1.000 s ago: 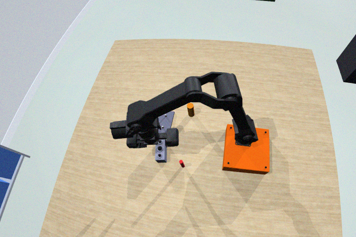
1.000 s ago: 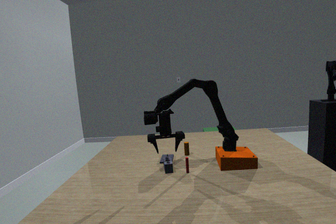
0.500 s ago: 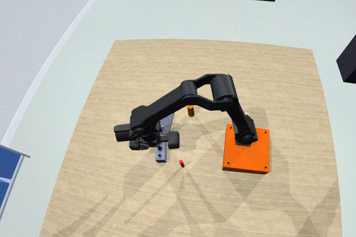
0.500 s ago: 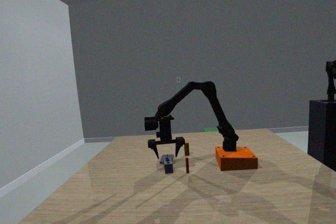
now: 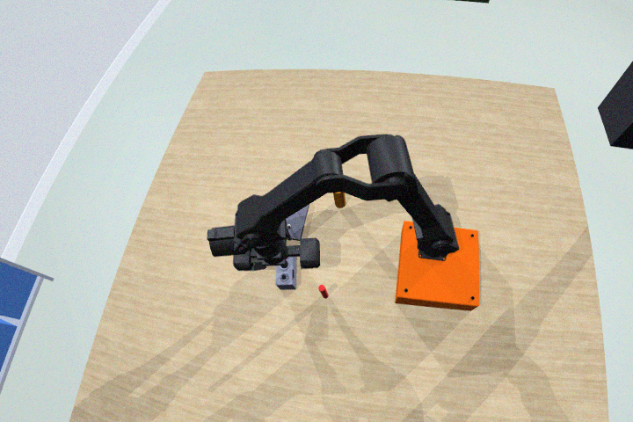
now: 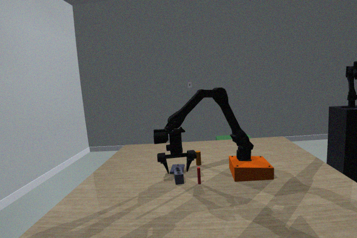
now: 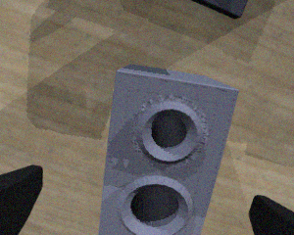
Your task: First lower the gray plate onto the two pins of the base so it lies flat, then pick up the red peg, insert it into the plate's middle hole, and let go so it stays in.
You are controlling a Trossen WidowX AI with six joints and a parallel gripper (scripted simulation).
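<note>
Now: gripper tip right at the gray plate. The rest, counted from my gripper tip: orange cylinder (200 mm to the right, 100 mm behind); red peg (100 mm behind, 50 mm to the left); gray base (140 mm to the right, 30 mm below, 20 mm ahead).
</note>
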